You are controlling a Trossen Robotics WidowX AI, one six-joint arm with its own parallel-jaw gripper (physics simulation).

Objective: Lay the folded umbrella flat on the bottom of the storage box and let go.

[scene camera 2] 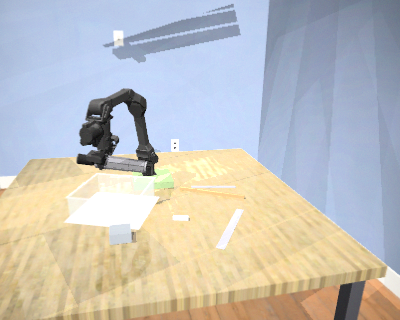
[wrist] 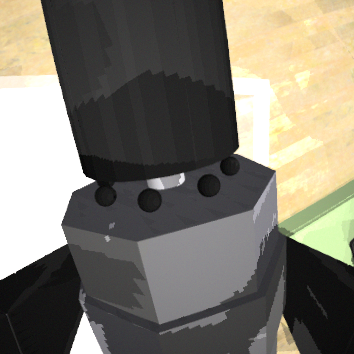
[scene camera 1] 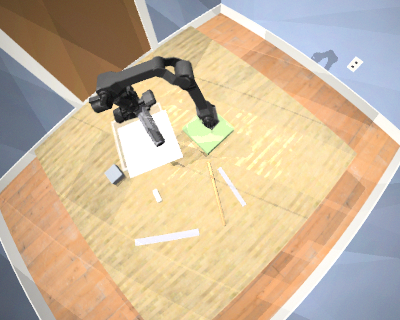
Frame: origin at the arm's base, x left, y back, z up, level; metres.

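Where they show: gripper, fingertip midpoint: (scene camera 2: 104, 165) (wrist: 179, 243) (scene camera 1: 144, 113); arm's base, link origin: (scene camera 2: 148, 173) (scene camera 1: 210, 122).
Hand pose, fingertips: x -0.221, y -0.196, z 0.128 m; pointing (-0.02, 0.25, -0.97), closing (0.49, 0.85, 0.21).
Note:
Things, the pixels of their top centre, and the offset from my fingertips. "pt": a spot on its surface instead.
- folded umbrella, top centre: (scene camera 2: 111, 153) (scene camera 1: 142, 113) dx +0.033, dy -0.015, dz +0.053 m
- black handle, surface spot: (wrist: 150, 95) pt dx -0.050, dy +0.009, dz +0.045 m
- storage box, top centre: (wrist: 73, 300) (scene camera 2: 114, 186) (scene camera 1: 141, 134) dx +0.027, dy -0.076, dz -0.064 m
- grey cube, top centre: (scene camera 2: 120, 229) (scene camera 1: 113, 173) dx +0.018, dy -0.307, dz -0.125 m
- small white block, top centre: (scene camera 2: 180, 216) (scene camera 1: 156, 195) dx +0.251, dy -0.242, dz -0.149 m
- thin yellow stick, top centre: (scene camera 2: 211, 191) (scene camera 1: 215, 192) dx +0.453, dy -0.057, dz -0.149 m
The folded umbrella (scene camera 1: 151, 129) (scene camera 2: 126, 164) (wrist: 200, 265) has a grey body and a black handle (scene camera 2: 87, 159) (wrist: 150, 95). It is held roughly level, above the height of the box rim. My gripper (scene camera 1: 135, 106) (scene camera 2: 104, 160) (wrist: 179, 243) is shut on the umbrella's grey body near the handle, with one dark finger on each side. The storage box (scene camera 1: 118, 147) (scene camera 2: 81, 186) (wrist: 261, 125) has clear walls and a white bottom. In scene camera 1 the umbrella's grey body shows over that bottom. The arm hides part of the box's back side there.
A green slab (scene camera 1: 208, 137) (scene camera 2: 164, 181) (wrist: 327, 235) lies beside the box, under the arm's bend. A grey cube (scene camera 1: 114, 174) (scene camera 2: 120, 234), a small white block (scene camera 1: 157, 195) (scene camera 2: 181, 218), a thin yellow stick (scene camera 1: 216, 195) and two white strips (scene camera 1: 232, 186) (scene camera 1: 167, 237) lie on the table.

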